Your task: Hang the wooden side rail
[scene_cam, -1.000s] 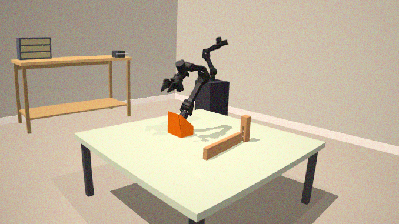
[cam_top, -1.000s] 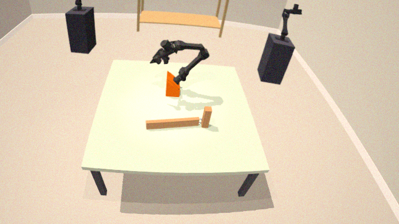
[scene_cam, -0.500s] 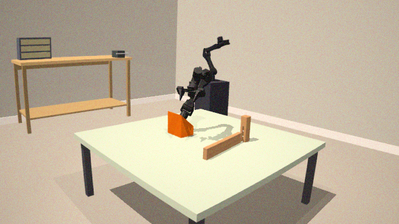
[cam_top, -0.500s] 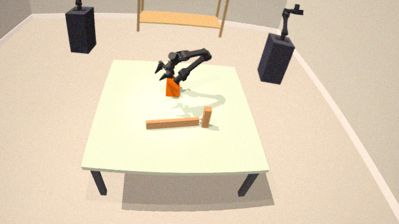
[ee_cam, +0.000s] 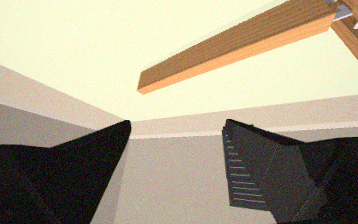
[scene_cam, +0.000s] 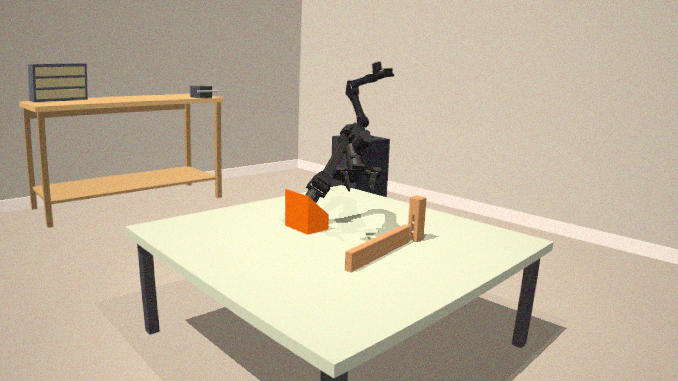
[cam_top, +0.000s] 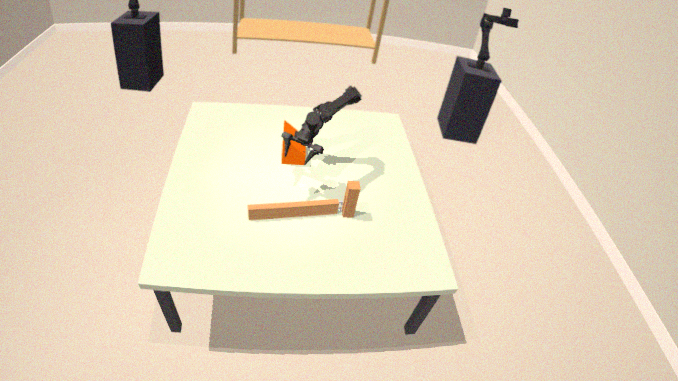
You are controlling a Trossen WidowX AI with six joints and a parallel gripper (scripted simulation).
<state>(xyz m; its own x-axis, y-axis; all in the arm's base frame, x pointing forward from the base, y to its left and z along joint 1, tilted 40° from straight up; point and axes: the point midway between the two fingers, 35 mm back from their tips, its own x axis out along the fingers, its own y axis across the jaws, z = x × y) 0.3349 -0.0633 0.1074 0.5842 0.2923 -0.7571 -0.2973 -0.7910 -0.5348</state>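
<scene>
Now: the upright headboard post 40 mm ahead of my gripper tip, 260 mm to the left of it and 140 mm below it.
</scene>
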